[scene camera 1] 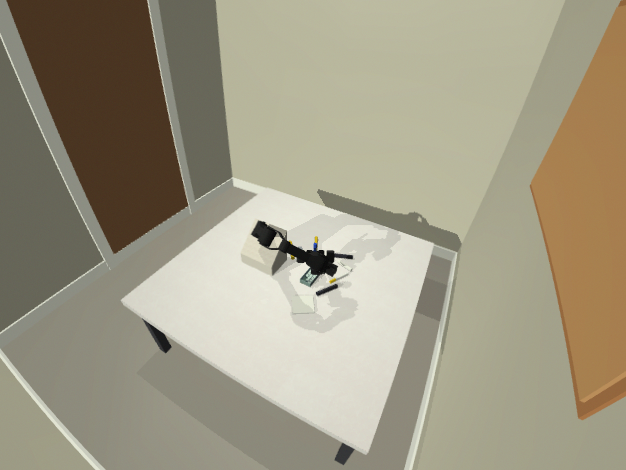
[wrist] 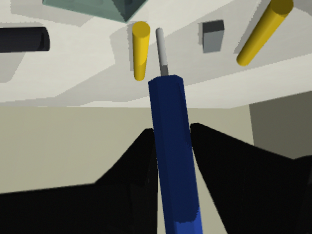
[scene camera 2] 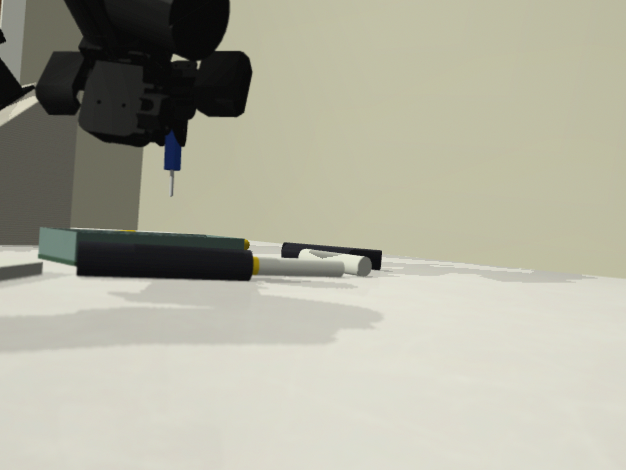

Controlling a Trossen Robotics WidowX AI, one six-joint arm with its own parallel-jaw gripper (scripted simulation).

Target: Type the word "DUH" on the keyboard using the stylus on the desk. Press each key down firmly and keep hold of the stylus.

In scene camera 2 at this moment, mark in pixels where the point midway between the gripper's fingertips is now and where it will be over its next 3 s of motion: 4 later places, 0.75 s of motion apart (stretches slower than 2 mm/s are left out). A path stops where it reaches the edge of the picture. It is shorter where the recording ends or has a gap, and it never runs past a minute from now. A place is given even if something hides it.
My gripper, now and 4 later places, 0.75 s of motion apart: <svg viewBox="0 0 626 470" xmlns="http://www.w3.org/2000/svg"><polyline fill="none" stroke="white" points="173,143 172,174 174,178 172,185 172,192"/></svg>
